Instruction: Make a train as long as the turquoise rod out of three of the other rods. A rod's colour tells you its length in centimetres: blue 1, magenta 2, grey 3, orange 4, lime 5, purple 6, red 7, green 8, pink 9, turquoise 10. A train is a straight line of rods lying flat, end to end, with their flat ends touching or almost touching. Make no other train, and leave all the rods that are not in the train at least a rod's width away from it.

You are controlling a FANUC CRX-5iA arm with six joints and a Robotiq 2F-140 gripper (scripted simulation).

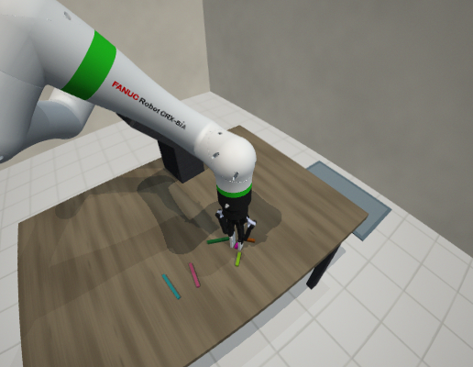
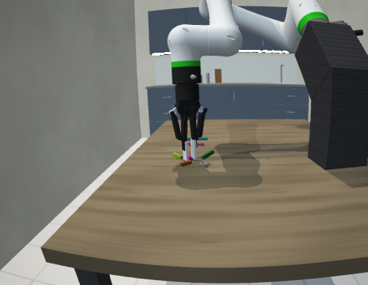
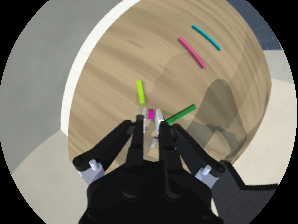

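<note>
The magenta rod lies 30 mm below my hand. From my hand the other things lie so: green rod: 50 mm to the right, 50 mm behind, 30 mm below; lime rod: 50 mm ahead, 30 mm below, 20 mm to the right; orange rod: 50 mm to the left, 30 mm below.
</note>
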